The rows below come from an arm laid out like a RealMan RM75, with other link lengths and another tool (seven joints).
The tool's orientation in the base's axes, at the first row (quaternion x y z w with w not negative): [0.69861 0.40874 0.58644 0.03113]
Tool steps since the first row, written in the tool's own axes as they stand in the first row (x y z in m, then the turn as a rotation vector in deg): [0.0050 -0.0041 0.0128 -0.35 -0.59 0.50]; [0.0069 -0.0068 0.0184 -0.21 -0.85 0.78]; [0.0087 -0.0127 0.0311 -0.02 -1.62 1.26]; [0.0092 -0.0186 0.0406 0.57 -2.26 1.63]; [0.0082 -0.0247 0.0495 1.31 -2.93 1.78]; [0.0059 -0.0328 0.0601 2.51 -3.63 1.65]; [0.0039 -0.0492 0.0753 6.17 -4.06 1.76]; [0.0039 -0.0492 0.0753 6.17 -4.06 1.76]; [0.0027 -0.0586 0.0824 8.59 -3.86 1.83]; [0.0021 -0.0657 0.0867 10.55 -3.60 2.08]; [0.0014 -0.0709 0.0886 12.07 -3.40 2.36]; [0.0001 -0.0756 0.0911 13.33 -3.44 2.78]
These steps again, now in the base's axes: [0.0085 0.0113 -0.0021 0.11 0.40 -0.74]; [0.0118 0.0167 -0.0038 0.21 0.78 -0.85]; [0.0193 0.0273 -0.0094 0.20 1.61 -1.25]; [0.0242 0.0356 -0.0150 0.16 2.56 -1.23]; [0.0284 0.0430 -0.0218 -0.09 3.52 -1.04]; [0.0331 0.0516 -0.0311 -0.60 4.65 -0.42]; [0.0372 0.0679 -0.0460 -0.82 7.21 2.23]; [0.0372 0.0679 -0.0460 -0.82 7.21 2.23]; [0.0382 0.0765 -0.0541 -0.71 8.58 4.23]; [0.0381 0.0827 -0.0596 -0.40 9.71 5.85]; [0.0369 0.0865 -0.0634 -0.09 10.62 7.07]; [0.0365 0.0900 -0.0677 0.22 11.60 7.92]
